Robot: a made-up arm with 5 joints.
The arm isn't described. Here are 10 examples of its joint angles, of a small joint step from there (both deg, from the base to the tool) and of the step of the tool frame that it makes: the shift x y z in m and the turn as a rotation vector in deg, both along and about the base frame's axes.
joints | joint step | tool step
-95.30 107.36 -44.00 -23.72 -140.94 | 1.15 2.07 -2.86 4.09 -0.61 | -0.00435 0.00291 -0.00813 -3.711 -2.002 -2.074
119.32 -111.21 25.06 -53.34 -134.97 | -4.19 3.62 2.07 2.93 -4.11 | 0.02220 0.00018 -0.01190 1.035 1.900 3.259
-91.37 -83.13 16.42 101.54 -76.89 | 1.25 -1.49 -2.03 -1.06 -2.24 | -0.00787 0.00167 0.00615 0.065 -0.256 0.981
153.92 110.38 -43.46 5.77 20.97 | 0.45 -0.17 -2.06 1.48 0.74 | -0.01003 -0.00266 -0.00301 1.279 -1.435 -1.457
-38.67 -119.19 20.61 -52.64 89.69 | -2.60 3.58 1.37 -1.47 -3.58 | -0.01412 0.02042 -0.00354 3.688 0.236 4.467
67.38 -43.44 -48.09 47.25 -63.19 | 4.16 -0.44 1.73 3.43 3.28 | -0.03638 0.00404 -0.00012 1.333 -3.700 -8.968
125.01 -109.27 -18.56 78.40 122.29 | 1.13 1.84 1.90 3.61 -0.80 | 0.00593 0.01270 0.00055 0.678 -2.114 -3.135
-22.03 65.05 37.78 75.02 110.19 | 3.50 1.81 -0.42 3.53 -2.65 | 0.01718 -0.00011 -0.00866 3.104 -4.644 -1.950
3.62 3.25 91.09 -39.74 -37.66 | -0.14 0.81 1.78 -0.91 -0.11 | -0.00465 0.00084 0.00410 0.716 1.831 -0.349
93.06 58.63 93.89 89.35 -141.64 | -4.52 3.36 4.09 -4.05 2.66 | -0.01092 0.01120 -0.00401 3.977 5.181 5.864
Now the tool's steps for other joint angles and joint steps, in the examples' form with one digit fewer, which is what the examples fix.
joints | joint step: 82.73 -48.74 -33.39 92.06 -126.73 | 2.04 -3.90 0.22 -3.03 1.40
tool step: 0.0111 0.0063 -0.0015 -0.91 -0.99 -2.78
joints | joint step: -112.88 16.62 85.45 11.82 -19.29 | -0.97 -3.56 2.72 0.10 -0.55
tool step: 0.0112 -0.0057 0.0062 -0.42 -3.32 1.93
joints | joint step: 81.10 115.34 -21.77 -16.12 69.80 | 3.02 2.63 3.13 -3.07 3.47
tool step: -0.0229 0.0101 -0.0072 -4.59 -2.08 5.00
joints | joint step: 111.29 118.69 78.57 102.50 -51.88 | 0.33 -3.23 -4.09 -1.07 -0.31
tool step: -0.0097 -0.0088 0.0059 3.79 -1.48 -3.92
